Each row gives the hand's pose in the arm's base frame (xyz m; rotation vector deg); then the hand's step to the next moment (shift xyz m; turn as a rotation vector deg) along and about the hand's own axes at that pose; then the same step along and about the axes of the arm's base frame.
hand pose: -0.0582 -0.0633 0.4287 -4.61 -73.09 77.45
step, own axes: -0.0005 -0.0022 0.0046 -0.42 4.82 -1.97
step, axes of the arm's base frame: -0.0016 -0.0038 0.0030 -1.68 2.41 -4.32
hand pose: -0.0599 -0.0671 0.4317 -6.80 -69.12 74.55
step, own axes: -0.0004 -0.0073 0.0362 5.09 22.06 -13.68
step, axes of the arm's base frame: -0.0213 -0.0222 0.0205 -5.72 18.92 -17.58
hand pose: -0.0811 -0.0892 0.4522 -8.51 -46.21 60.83
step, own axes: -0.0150 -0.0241 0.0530 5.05 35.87 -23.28
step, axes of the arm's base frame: -0.0208 -0.0383 0.0414 -9.40 28.37 -31.00
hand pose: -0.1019 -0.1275 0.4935 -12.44 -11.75 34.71
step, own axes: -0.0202 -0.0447 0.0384 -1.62 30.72 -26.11
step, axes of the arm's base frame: -0.0018 -0.0421 0.0459 -11.26 19.97 -33.21
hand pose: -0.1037 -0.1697 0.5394 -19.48 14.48 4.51
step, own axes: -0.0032 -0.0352 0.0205 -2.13 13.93 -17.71
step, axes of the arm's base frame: 0.0058 -0.0262 0.0308 -7.81 7.01 -20.05
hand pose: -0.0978 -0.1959 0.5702 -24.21 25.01 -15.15
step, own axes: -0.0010 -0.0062 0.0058 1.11 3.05 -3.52
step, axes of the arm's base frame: 0.0008 -0.0032 0.0079 -0.17 1.13 -4.65
